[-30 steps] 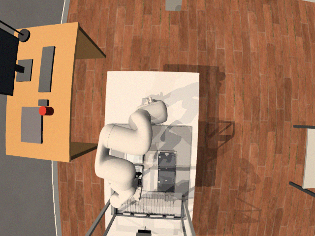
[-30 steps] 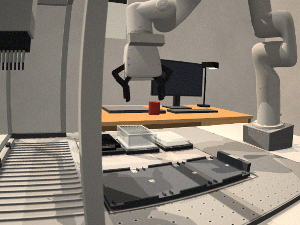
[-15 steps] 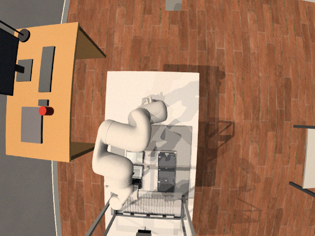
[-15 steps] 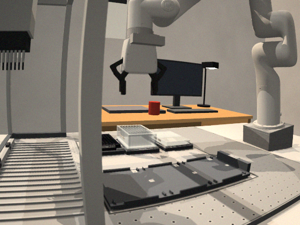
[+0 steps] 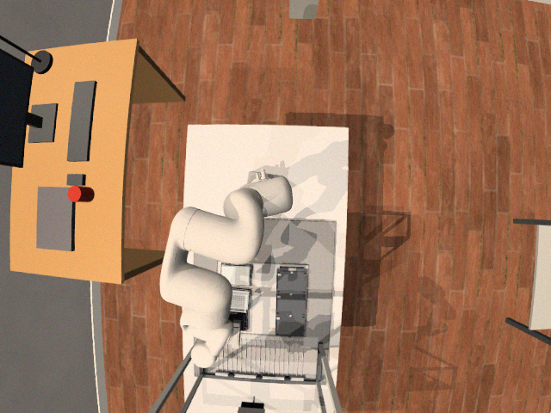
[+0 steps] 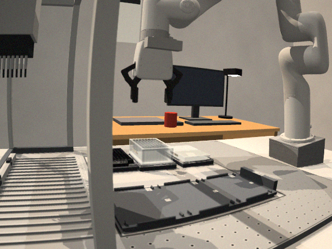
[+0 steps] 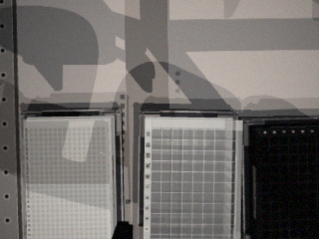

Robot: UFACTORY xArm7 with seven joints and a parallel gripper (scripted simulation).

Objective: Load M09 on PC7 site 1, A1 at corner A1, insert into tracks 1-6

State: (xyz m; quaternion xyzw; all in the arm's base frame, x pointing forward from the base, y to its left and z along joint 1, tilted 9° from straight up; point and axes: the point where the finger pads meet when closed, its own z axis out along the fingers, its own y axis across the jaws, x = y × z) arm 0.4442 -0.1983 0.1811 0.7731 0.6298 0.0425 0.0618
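Right now my hand is 140 mm above the clear deep-well block M09. Round my hand: nest S2: 170 mm below; dark plate carrier PC7: 250 mm to the left, 160 mm below, 50 mm ahead; black plate: 150 mm below, 100 mm ahead, 30 mm to the right.
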